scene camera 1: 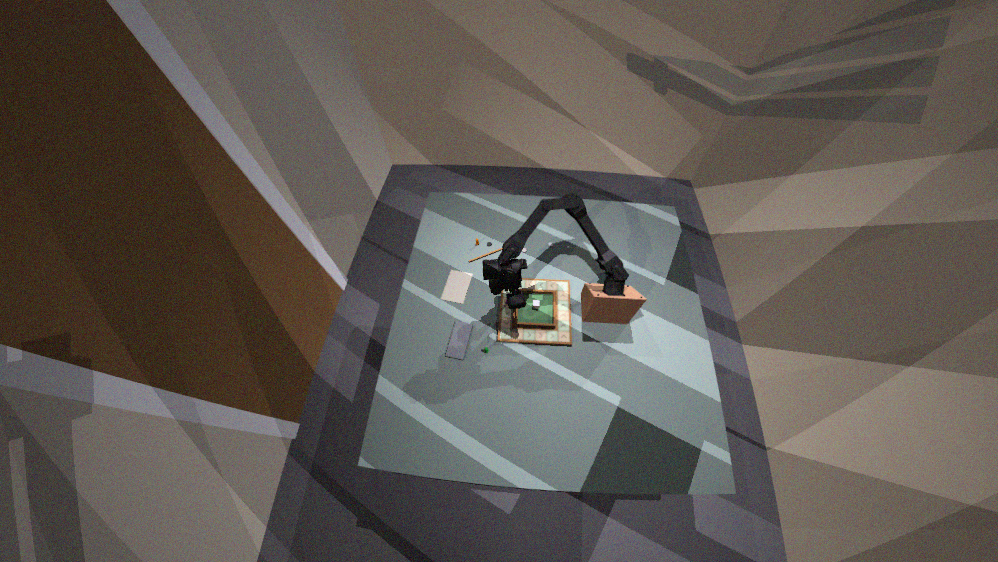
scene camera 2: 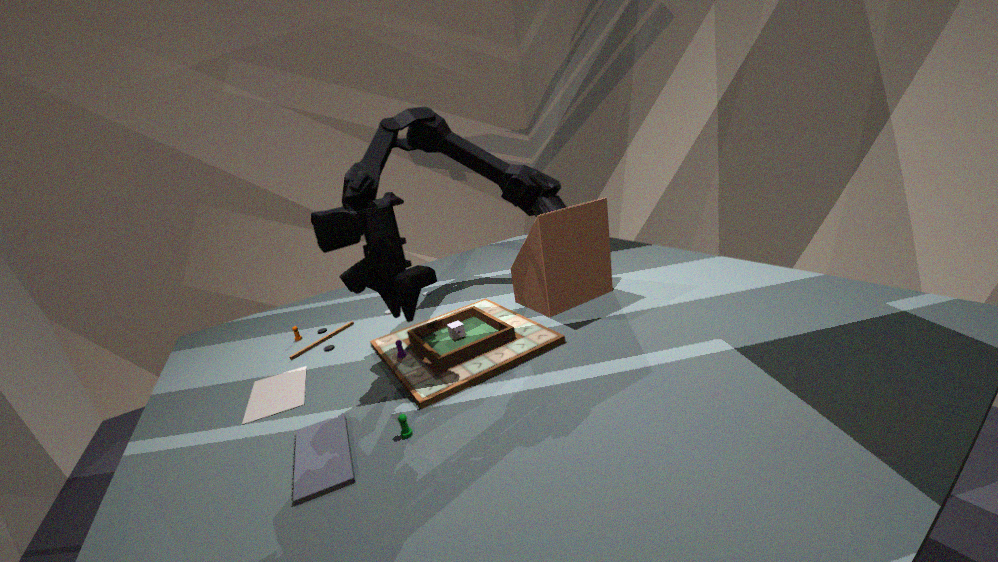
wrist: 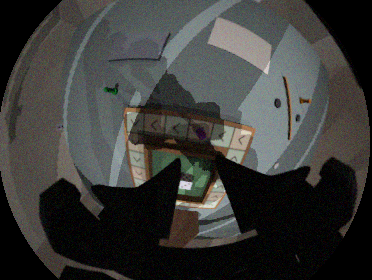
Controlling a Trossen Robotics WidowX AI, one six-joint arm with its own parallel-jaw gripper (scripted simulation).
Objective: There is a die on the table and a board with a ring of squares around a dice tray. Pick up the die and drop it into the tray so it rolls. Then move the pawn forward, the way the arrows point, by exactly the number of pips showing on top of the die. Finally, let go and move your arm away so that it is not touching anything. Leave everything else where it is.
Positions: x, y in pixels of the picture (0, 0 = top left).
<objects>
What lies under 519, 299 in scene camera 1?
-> My gripper.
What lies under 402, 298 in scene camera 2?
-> My gripper.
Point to a white card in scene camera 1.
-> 455, 290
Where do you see a white card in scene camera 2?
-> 269, 396
</objects>
